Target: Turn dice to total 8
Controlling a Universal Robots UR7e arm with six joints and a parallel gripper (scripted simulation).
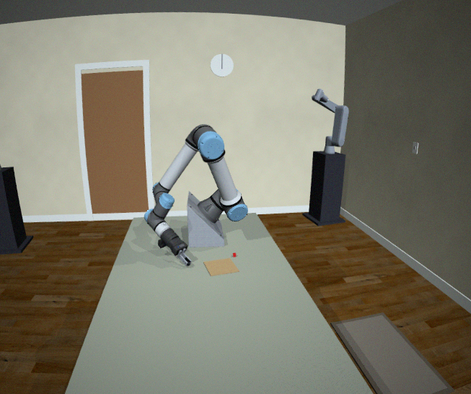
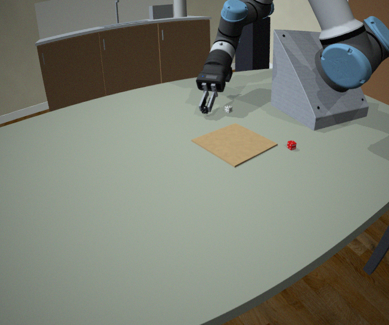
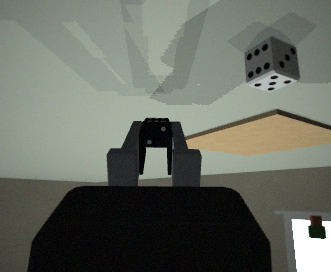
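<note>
Now: the white die 7 cm behind my hand, 3 cm below it and 1 cm to the left of it. The rest, counted from my hand: tan mat: 16 cm to the left, 4 cm ahead, 3 cm below; then red die: 26 cm to the left, 5 cm behind, 3 cm below.
</note>
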